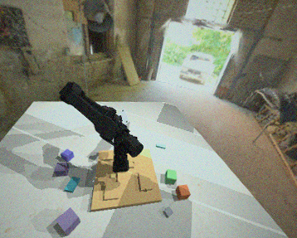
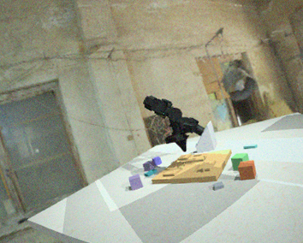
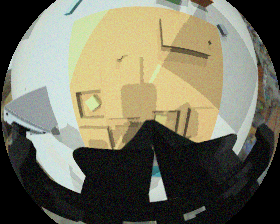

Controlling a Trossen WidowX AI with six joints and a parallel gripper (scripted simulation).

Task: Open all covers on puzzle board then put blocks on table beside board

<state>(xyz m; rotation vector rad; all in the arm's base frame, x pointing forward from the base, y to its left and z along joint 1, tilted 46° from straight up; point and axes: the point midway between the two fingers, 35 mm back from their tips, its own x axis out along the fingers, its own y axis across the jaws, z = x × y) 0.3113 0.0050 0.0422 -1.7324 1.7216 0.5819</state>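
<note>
Now: gripper tip 30 mm to the right of the tan puzzle board and 60 mm above it. Round my gripper tip: teal block: 20 mm ahead, 210 mm to the right, 70 mm below; then green block: 90 mm ahead, 250 mm to the left, 60 mm below; then blue-violet block: 140 mm behind, 260 mm to the right, 60 mm below.
</note>
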